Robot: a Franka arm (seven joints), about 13 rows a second.
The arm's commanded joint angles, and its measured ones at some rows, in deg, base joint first. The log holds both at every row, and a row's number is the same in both.
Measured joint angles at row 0:
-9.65 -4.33 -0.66 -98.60 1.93 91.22 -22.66
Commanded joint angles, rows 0 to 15:
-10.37 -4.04 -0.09 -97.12 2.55 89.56 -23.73
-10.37 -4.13 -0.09 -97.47 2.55 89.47 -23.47
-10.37 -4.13 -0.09 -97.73 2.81 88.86 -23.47
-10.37 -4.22 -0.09 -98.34 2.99 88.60 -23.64
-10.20 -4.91 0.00 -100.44 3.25 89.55 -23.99
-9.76 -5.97 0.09 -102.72 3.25 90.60 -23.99
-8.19 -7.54 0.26 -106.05 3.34 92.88 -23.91
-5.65 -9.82 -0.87 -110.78 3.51 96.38 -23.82
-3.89 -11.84 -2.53 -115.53 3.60 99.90 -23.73
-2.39 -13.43 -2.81 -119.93 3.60 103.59 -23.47
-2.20 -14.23 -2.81 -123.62 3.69 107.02 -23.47
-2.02 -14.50 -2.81 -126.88 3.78 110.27 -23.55
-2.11 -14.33 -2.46 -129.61 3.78 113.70 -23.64
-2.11 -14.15 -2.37 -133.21 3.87 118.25 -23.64
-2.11 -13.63 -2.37 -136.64 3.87 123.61 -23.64
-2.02 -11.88 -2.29 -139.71 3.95 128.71 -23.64
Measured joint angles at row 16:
-2.73 -11.53 -1.65 -132.94 3.19 120.90 -23.23
